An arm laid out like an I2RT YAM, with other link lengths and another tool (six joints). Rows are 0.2 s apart.
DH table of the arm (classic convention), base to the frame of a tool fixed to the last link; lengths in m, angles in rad. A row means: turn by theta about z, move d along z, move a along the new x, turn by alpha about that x. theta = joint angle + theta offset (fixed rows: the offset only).
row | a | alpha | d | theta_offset
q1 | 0.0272 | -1.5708 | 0.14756 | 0
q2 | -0.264 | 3.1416 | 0 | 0
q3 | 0.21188 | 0 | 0 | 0.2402
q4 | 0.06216 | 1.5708 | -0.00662 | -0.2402
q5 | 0 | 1.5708 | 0.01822 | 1.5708
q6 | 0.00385 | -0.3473 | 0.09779 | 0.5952
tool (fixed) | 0 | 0 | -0.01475 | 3.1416
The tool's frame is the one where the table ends.
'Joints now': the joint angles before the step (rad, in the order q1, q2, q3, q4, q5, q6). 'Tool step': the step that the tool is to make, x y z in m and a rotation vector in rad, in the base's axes. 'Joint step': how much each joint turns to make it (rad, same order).
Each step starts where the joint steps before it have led.
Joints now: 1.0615, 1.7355, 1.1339, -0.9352, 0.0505, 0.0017
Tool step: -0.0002, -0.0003, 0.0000, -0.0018, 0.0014, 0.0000
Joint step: 0.0000, -0.0001, -0.0002, -0.0021, -0.0003, 0.0000
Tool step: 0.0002, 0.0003, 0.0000, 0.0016, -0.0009, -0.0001
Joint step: -0.0001, 0.0003, 0.0005, 0.0017, 0.0000, 0.0000
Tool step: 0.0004, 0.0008, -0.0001, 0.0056, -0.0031, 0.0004
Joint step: 0.0001, -0.0001, -0.0003, 0.0066, 0.0000, -0.0003
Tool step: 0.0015, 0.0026, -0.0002, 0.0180, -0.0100, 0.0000
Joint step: -0.0002, 0.0000, -0.0001, 0.0207, -0.0001, -0.0002
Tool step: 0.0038, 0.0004, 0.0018, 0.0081, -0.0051, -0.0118
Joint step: -0.0117, 0.0006, 0.0101, 0.0001, 0.0005, 0.0001
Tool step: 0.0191, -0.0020, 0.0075, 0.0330, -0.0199, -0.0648
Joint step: -0.0647, 0.0011, 0.0394, 0.0002, -0.0004, 0.0001
